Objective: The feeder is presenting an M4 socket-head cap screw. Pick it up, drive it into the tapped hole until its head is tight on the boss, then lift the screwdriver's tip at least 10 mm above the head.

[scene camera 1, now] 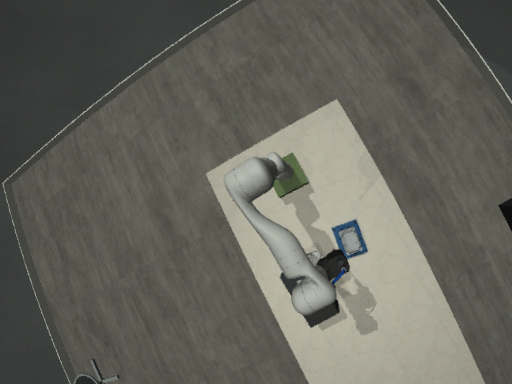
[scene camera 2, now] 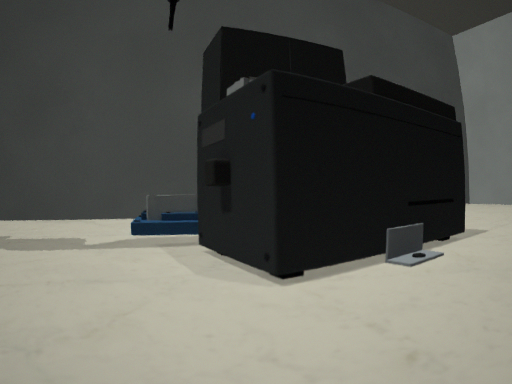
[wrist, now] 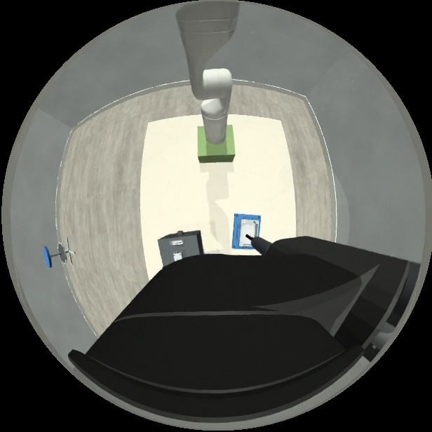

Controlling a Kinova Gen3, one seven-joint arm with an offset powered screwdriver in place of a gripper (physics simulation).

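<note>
My gripper, the black powered screwdriver point(scene camera 1: 334, 264) point(scene camera 2: 171, 27) point(wrist: 248, 236), has no fingers. Its thin dark tip points down, high above the table in scene camera 2. In the wrist view the tip overlaps the pale grey part point(scene camera 1: 350, 240) point(scene camera 2: 172, 206) point(wrist: 245, 226) in the blue fixture point(scene camera 1: 337, 236) point(scene camera 2: 165, 228) point(wrist: 237, 231). I cannot tell whether a screw is on the tip. The black feeder point(scene camera 1: 322, 317) point(scene camera 2: 350, 170) point(wrist: 181, 246) is partly hidden by the arm and tool. The screw, the boss and its tapped hole are too small to make out.
A small grey angle bracket point(scene camera 2: 404, 243) stands beside the feeder's long side. The arm's base stands on a green block point(scene camera 1: 296, 179) point(wrist: 216, 158) at one end of the pale table point(scene camera 1: 400, 280) point(scene camera 2: 200, 320) point(wrist: 170, 165). A blue-topped stool point(wrist: 47, 256) stands on the floor.
</note>
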